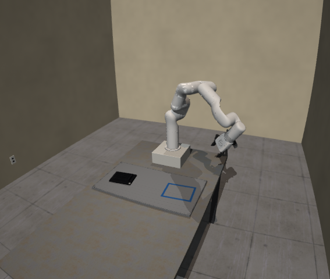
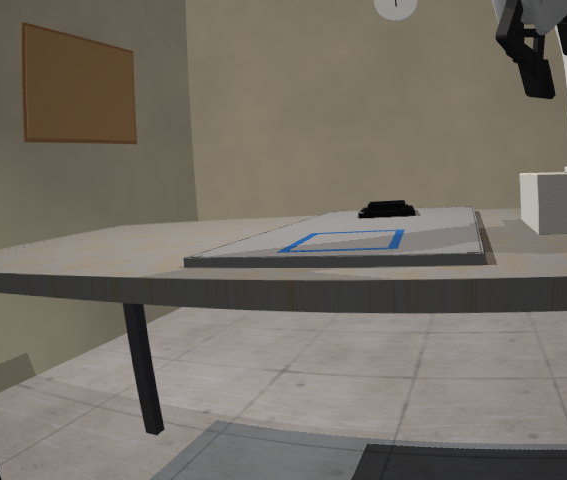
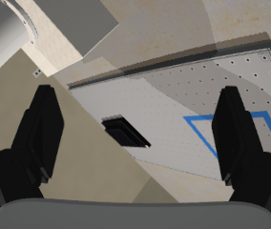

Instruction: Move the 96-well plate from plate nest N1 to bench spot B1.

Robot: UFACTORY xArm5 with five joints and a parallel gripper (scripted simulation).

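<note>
My gripper is now 61 cm to the left of the black 96-well plate, 21 cm short of it and 17 cm above it. Also, from my hand: black plate nest N1 (61 cm to the right, 21 cm ahead, 19 cm below).
</note>
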